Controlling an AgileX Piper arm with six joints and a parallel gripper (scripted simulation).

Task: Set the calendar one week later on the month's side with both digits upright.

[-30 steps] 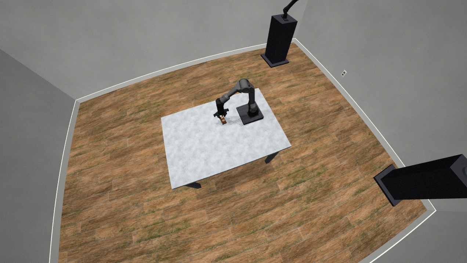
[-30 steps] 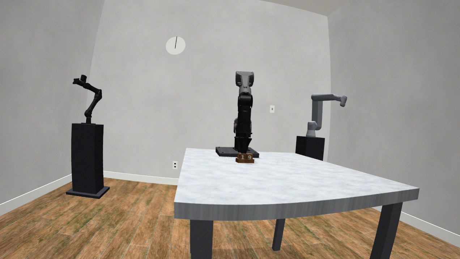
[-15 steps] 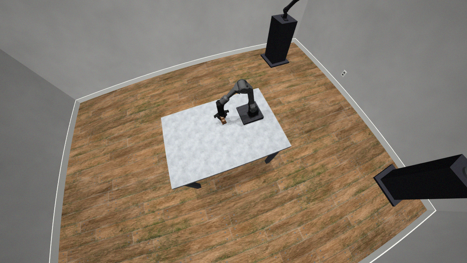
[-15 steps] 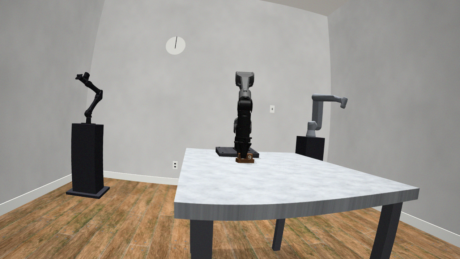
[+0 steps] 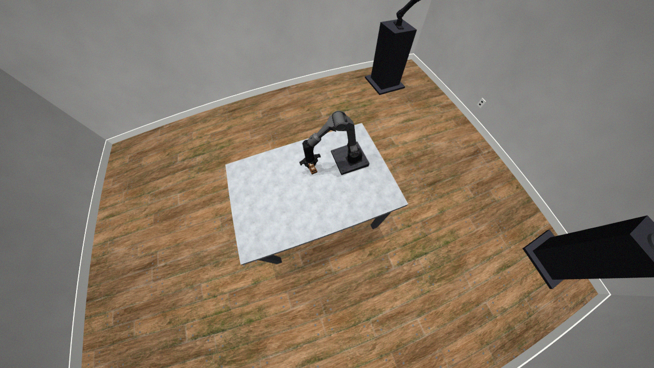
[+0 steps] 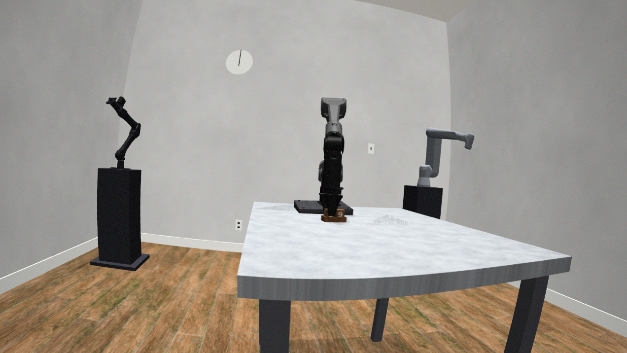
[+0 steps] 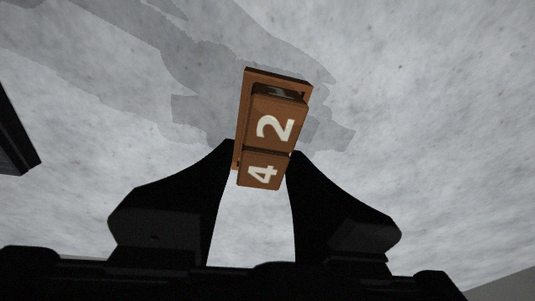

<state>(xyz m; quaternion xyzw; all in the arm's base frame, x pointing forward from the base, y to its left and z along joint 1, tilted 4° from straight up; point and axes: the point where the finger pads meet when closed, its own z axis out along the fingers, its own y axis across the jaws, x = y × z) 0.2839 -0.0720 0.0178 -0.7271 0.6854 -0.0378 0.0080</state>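
Now: the brown cube right at my hand. Also, from my hand: tray 20 mm to the left, 20 mm below.
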